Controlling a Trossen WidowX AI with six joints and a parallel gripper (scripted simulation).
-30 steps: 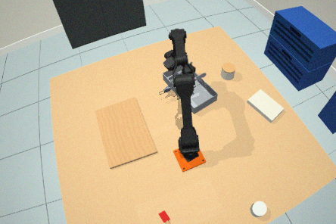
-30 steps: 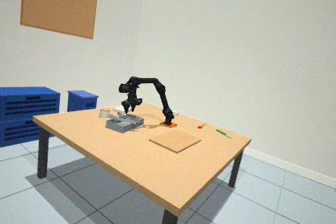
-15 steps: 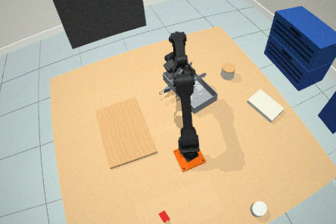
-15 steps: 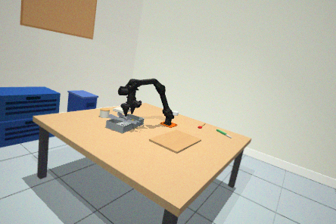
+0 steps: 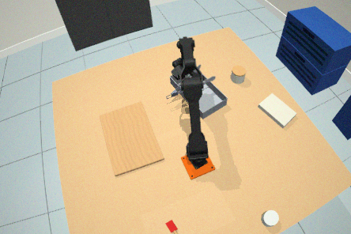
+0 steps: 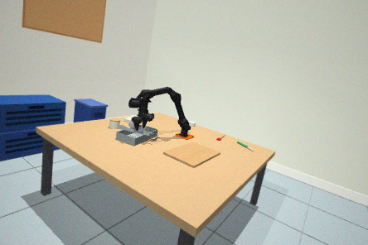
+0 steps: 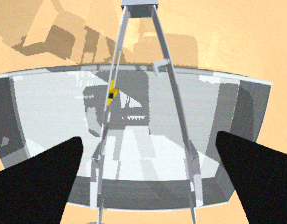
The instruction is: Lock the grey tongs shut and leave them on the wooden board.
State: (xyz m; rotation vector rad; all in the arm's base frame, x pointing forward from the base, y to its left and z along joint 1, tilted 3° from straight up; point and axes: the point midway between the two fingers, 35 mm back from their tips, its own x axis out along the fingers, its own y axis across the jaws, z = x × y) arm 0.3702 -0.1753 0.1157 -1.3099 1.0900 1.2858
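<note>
Now: the yellow lock piece 3 cm to the left of my gripper tip, 3 cm behind it and 1 cm below it. Also, from my gripper tip: grey roasting tin 5 cm below, 4 cm to the right, 3 cm behind; then wooden board 39 cm to the left, 9 cm behind, 7 cm below; then tan-topped cylinder 30 cm to the right, 6 cm behind, 5 cm below.
</note>
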